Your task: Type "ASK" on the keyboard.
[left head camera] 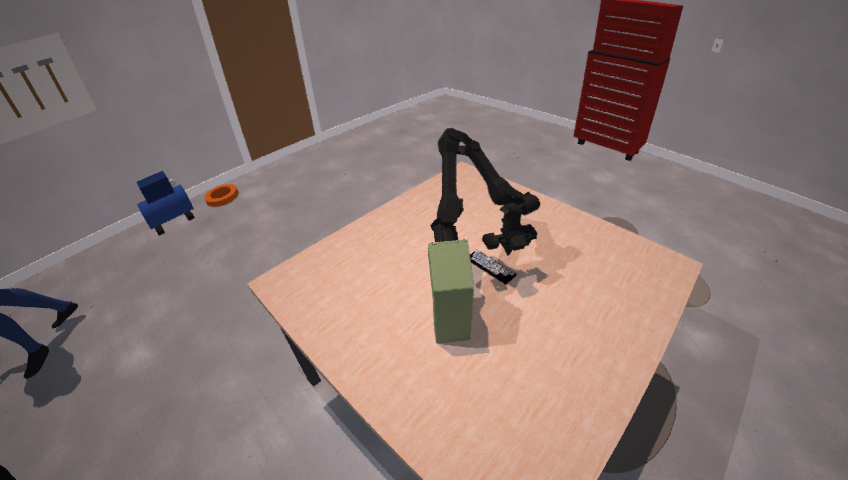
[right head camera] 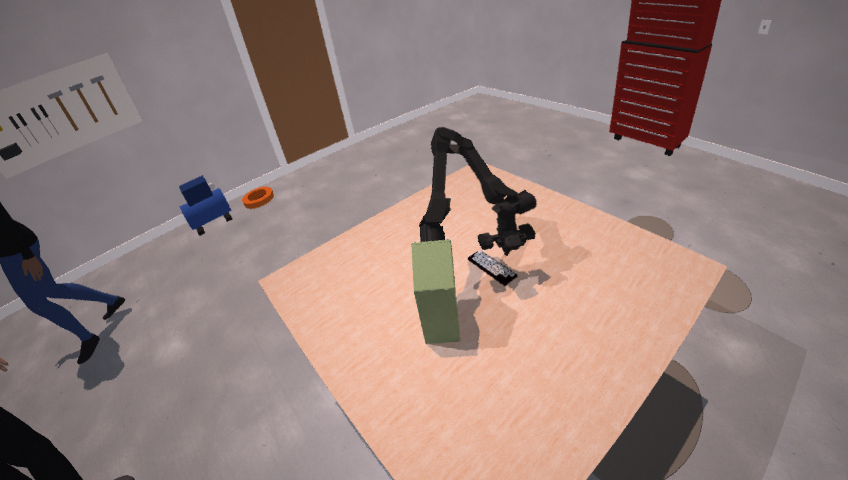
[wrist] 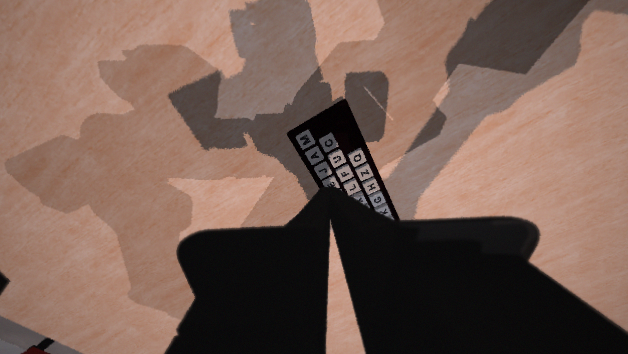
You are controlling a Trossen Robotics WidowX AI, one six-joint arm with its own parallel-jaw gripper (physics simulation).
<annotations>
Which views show the black keyboard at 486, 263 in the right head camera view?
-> The left head camera view, the right head camera view and the wrist view: all of them.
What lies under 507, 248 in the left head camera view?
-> My gripper.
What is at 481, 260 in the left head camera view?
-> A black keyboard.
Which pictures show my gripper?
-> The left head camera view, the right head camera view and the wrist view: all of them.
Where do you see a black keyboard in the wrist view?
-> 348, 165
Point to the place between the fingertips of my gripper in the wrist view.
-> At 328, 193
</annotations>
